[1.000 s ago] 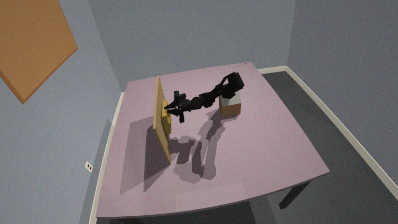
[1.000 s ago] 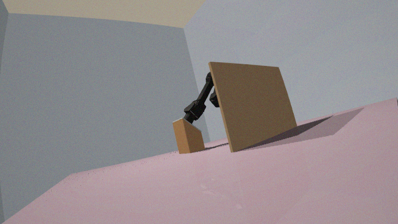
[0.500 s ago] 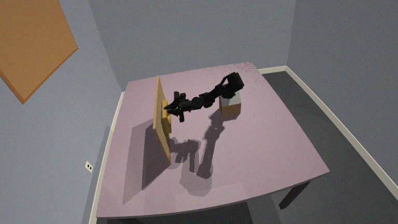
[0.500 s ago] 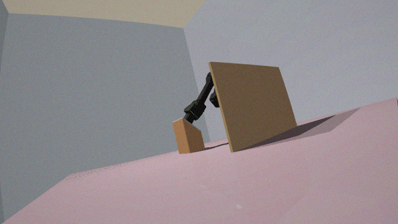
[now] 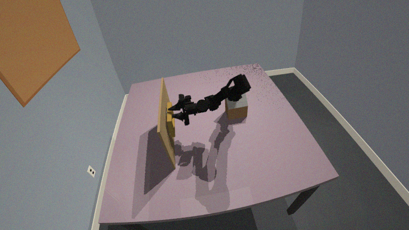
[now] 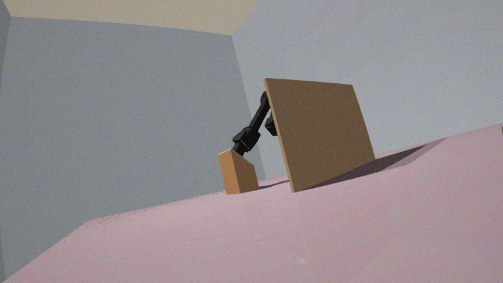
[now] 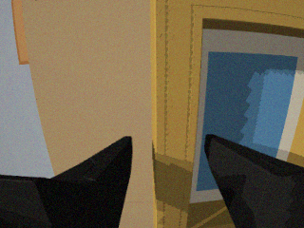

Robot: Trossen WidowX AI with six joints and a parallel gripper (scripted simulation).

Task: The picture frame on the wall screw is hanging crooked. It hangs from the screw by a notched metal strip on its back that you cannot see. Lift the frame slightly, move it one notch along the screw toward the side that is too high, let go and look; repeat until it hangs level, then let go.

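Now: gripper tip 10 mm short of the picture frame and 50 mm above it. Round my gripper tip: brown wall panel: 20 mm ahead, 10 mm to the right, 70 mm below.
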